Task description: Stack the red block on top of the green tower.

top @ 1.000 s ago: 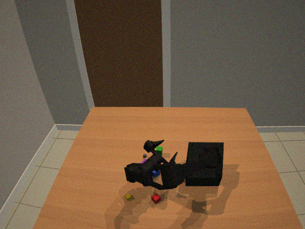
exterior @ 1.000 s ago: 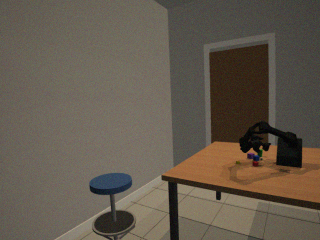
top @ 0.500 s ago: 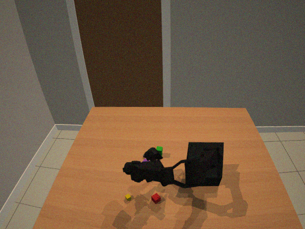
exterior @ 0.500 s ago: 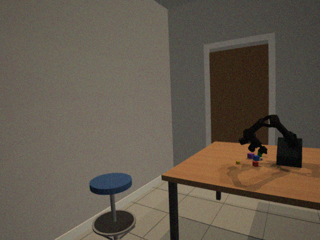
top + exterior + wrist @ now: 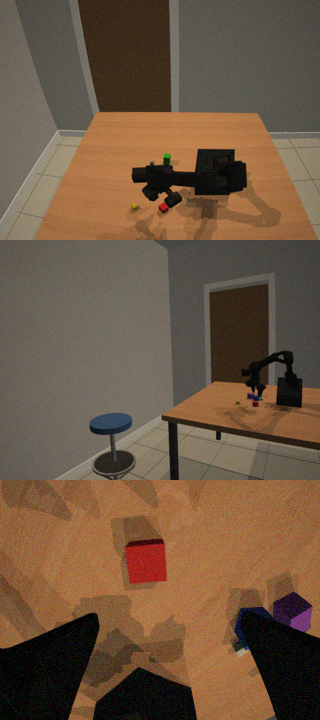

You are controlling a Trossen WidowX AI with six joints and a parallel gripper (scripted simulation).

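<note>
Now: gripper tip 7 cm above the red block and 2 cm to the right of it. Also, from my gripper tip: small yellow block: 14 cm ahead, 8 cm below, 2 cm to the left; then purple block: 18 cm to the right, 7 cm below, 7 cm ahead.
</note>
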